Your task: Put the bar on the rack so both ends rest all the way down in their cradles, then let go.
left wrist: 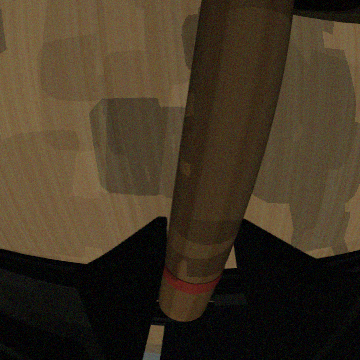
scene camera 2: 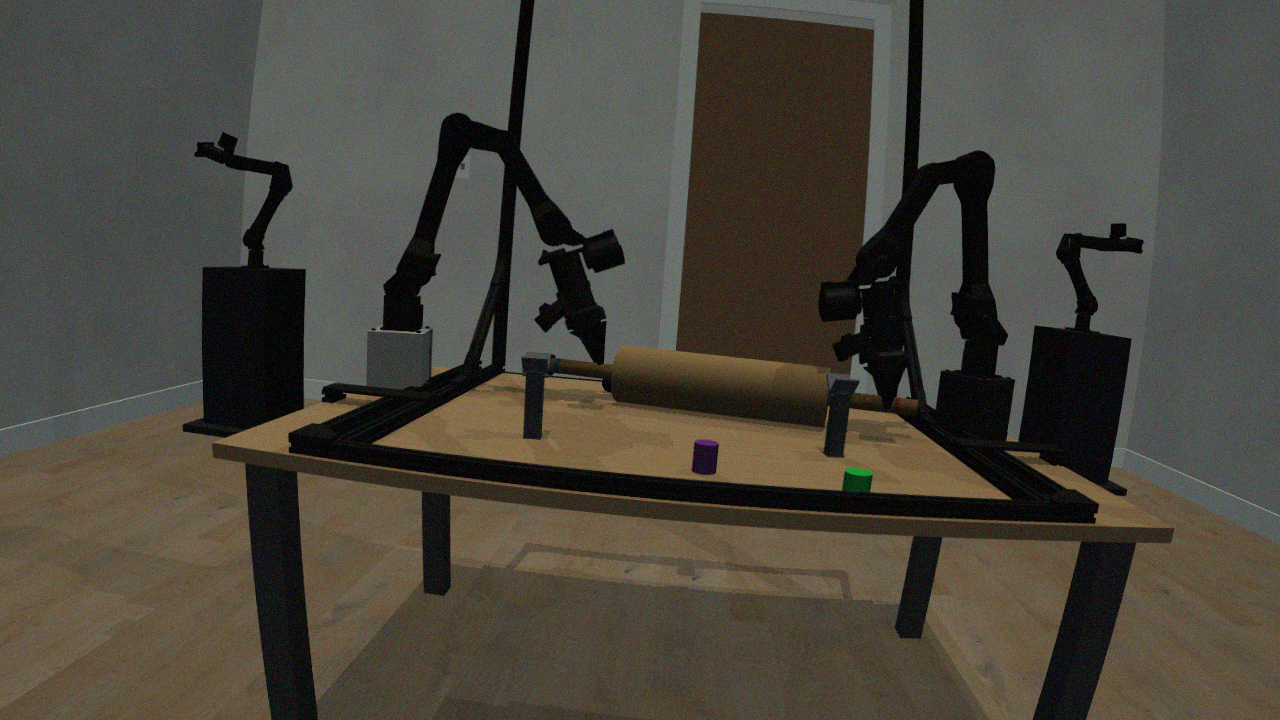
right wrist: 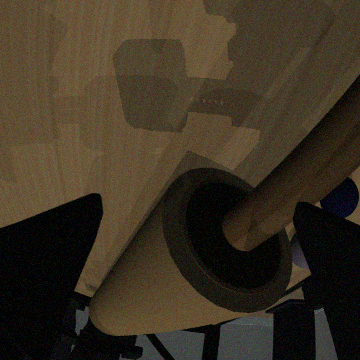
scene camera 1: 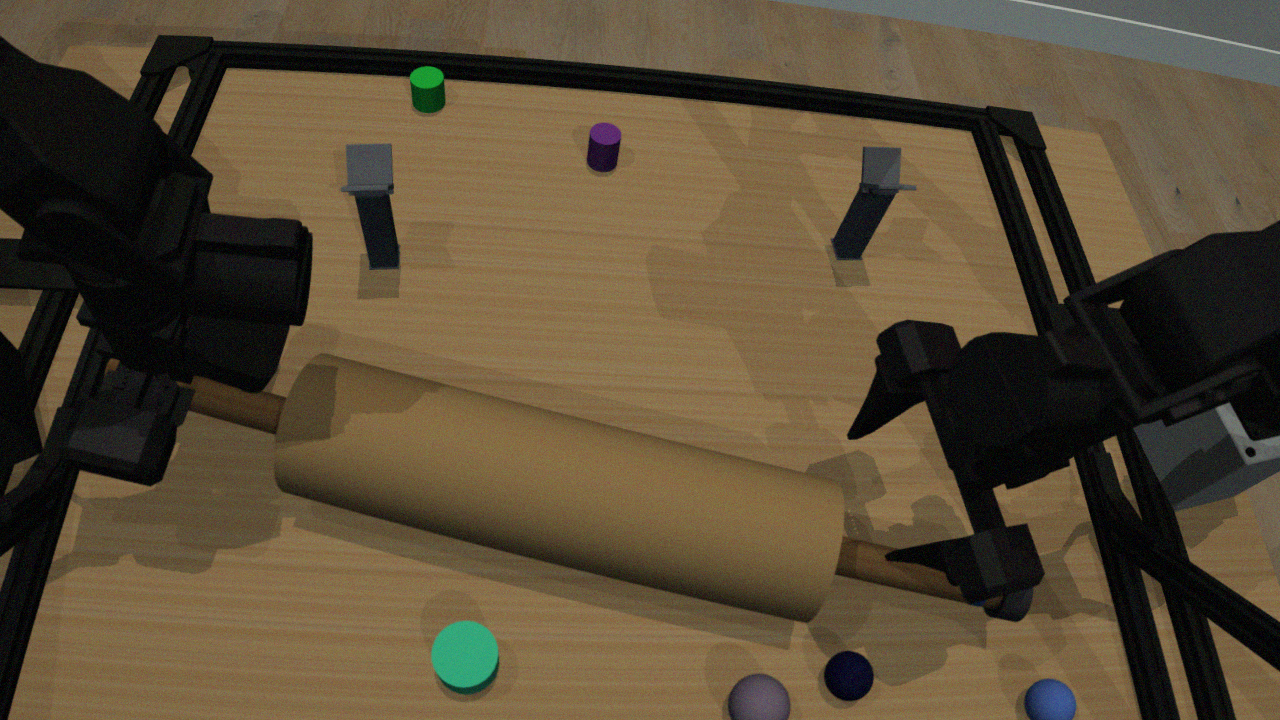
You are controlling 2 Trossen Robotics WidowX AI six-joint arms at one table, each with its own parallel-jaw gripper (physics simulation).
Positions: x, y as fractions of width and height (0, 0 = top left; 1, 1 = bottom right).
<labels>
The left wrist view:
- my left gripper: 0.56, 0.63
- bar: 0.66, 0.17, gripped by my left gripper
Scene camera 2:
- my left gripper: 0.69, 0.57
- my right gripper: 0.47, 0.50
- bar: 0.61, 0.55
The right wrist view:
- my right gripper: 0.56, 0.58
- bar: 0.59, 0.69
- dark ball: 0.93, 0.56, on the table
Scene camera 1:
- my left gripper: 0.14, 0.54
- my right gripper: 0.68, 0.69
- bar: 0.40, 0.66
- dark ball: 0.66, 0.94
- purple cylinder: 0.47, 0.20, on the table
</labels>
